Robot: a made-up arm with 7 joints. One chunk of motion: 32 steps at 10 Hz.
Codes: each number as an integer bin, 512 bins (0 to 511) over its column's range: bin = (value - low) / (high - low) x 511, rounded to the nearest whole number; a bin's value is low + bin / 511 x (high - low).
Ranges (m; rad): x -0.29..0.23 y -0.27..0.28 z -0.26..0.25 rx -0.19..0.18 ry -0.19..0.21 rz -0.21..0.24
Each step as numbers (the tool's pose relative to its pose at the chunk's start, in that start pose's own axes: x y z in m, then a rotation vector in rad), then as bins.
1 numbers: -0.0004 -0.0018 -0.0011 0.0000 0.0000 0.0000
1 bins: 285 249 259 262 243 238
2 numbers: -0.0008 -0.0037 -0.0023 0.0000 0.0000 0.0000
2 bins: 284 247 258 262 243 238
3 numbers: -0.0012 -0.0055 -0.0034 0.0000 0.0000 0.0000
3 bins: 284 246 257 262 243 238
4 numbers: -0.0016 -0.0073 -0.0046 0.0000 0.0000 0.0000
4 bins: 283 244 256 262 243 238
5 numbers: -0.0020 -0.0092 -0.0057 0.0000 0.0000 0.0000
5 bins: 283 242 255 262 243 238
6 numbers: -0.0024 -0.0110 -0.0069 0.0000 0.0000 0.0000
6 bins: 283 241 254 262 243 238
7 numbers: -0.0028 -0.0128 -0.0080 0.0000 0.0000 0.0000
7 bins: 282 239 252 262 243 238
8 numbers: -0.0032 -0.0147 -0.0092 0.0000 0.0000 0.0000
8 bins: 282 237 251 262 243 238
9 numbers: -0.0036 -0.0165 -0.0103 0.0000 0.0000 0.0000
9 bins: 281 236 250 262 243 238
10 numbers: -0.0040 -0.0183 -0.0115 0.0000 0.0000 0.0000
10 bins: 281 234 249 262 243 238
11 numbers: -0.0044 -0.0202 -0.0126 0.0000 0.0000 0.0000
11 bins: 281 232 248 262 243 238
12 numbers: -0.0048 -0.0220 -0.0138 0.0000 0.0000 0.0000
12 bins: 280 230 247 262 243 238
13 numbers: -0.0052 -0.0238 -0.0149 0.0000 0.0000 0.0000
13 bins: 280 229 246 262 243 238
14 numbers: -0.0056 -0.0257 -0.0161 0.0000 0.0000 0.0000
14 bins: 279 227 244 262 243 238
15 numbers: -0.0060 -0.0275 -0.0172 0.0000 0.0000 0.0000
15 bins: 279 225 243 262 243 238
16 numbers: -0.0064 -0.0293 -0.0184 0.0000 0.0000 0.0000
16 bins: 279 224 242 262 243 238
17 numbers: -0.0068 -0.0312 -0.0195 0.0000 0.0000 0.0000
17 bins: 278 222 241 262 243 238
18 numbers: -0.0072 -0.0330 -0.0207 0.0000 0.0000 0.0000
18 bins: 278 220 240 262 243 238
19 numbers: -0.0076 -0.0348 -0.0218 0.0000 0.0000 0.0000
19 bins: 278 219 239 262 243 238
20 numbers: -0.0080 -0.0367 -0.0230 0.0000 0.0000 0.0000
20 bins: 277 217 237 262 243 238
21 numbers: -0.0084 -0.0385 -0.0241 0.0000 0.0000 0.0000
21 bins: 277 215 236 262 243 238
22 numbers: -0.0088 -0.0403 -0.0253 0.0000 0.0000 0.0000
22 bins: 276 213 235 262 243 238
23 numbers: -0.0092 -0.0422 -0.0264 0.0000 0.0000 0.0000
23 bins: 276 212 234 262 243 238
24 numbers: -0.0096 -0.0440 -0.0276 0.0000 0.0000 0.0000
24 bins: 276 210 233 262 243 238
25 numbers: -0.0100 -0.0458 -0.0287 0.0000 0.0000 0.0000
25 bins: 275 208 232 262 243 238
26 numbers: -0.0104 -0.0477 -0.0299 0.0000 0.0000 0.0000
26 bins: 275 207 231 262 243 238
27 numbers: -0.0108 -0.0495 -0.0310 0.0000 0.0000 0.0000
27 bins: 274 205 229 262 243 238
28 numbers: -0.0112 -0.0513 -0.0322 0.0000 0.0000 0.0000
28 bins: 274 203 228 262 243 238
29 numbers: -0.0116 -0.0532 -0.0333 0.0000 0.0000 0.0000
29 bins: 274 201 227 262 243 238
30 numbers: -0.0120 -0.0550 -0.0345 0.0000 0.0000 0.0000
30 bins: 273 200 226 262 243 238
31 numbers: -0.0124 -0.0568 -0.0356 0.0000 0.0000 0.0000
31 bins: 273 198 225 262 243 238
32 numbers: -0.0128 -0.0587 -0.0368 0.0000 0.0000 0.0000
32 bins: 272 196 224 262 243 238
